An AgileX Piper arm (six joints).
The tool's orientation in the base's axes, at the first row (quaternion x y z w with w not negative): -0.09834 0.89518 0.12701 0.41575
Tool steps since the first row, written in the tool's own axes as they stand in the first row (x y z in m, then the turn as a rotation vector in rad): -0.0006 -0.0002 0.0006 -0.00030 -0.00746 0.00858; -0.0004 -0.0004 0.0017 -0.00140 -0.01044 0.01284; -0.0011 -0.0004 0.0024 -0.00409 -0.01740 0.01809; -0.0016 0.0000 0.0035 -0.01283 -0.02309 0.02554; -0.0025 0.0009 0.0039 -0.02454 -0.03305 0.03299; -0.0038 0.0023 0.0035 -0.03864 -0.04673 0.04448; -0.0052 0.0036 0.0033 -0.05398 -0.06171 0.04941
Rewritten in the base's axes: 0.0009 0.0000 0.0001 0.00846 -0.00440 -0.00619; 0.0016 0.0002 -0.0008 0.01307 -0.00583 -0.00843; 0.0025 0.0004 -0.0007 0.02051 -0.01062 -0.01064; 0.0035 0.0012 -0.0009 0.03302 -0.01310 -0.00938; 0.0041 0.0022 -0.0004 0.04862 -0.01942 -0.00645; 0.0043 0.0035 0.0011 0.06969 -0.02784 -0.00475; 0.0047 0.0048 0.0025 0.08720 -0.03945 0.00181
